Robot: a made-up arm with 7 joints. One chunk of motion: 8 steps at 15 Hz.
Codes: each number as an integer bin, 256 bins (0 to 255) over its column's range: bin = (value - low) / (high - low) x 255, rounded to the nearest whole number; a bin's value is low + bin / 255 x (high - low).
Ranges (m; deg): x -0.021..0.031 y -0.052..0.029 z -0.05..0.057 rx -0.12..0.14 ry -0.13..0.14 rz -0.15..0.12
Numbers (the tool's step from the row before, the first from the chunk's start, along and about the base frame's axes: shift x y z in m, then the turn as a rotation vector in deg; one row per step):
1: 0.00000 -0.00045 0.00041 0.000 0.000 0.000
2: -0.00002 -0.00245 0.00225 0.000 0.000 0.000
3: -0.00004 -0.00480 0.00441 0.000 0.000 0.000
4: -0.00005 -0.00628 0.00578 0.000 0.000 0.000
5: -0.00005 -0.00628 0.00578 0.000 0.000 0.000
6: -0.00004 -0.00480 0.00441 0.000 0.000 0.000
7: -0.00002 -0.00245 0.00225 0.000 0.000 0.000
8: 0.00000 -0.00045 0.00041 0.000 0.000 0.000
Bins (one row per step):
1: 103 162 120 118 123 142
2: 103 156 125 118 123 142
3: 103 149 130 118 123 142
4: 103 144 133 118 123 142
5: 103 144 133 118 123 142
6: 103 149 130 118 123 142
7: 103 156 125 118 123 142
8: 103 162 120 118 123 142

